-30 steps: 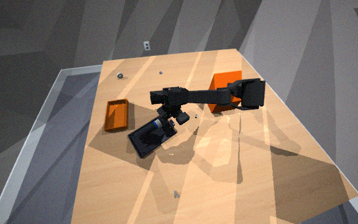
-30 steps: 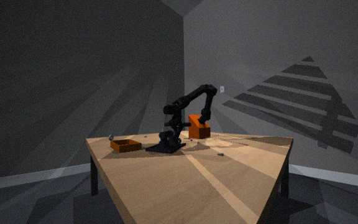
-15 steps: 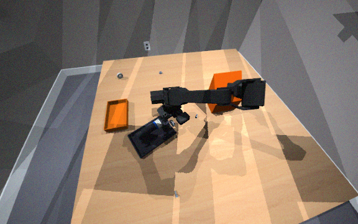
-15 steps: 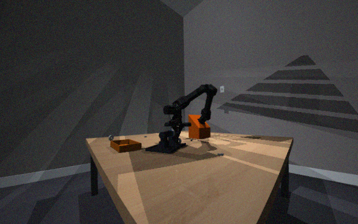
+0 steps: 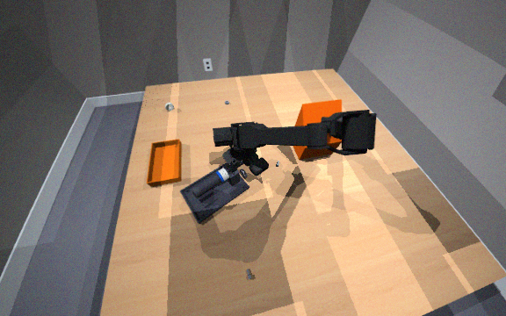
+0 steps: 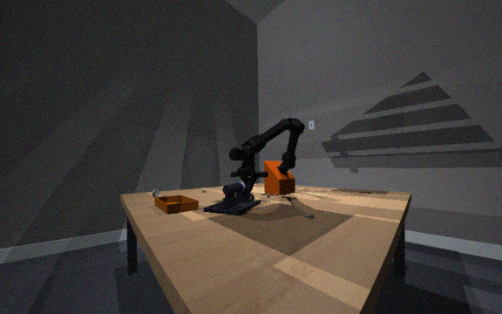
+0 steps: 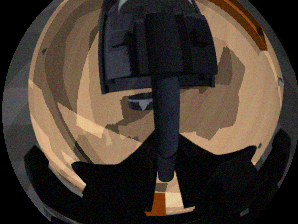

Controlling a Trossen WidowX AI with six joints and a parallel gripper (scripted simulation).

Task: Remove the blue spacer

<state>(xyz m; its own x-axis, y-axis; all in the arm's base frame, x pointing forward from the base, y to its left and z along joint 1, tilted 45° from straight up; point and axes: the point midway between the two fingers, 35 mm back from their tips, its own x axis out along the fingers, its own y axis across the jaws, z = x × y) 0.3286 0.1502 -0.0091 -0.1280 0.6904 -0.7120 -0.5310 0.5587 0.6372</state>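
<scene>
Right now the shaft is 60 mm ahead of my gripper tip, 40 mm to the left of it and 30 mm above it. Also, from my gripper tip: orange tray (340 mm ahead, 60 mm to the right, 40 mm below); then white spacer ring (90 mm ahead, 60 mm to the left, 30 mm above); then blue spacer (100 mm ahead, 70 mm to the left, 30 mm above).
</scene>
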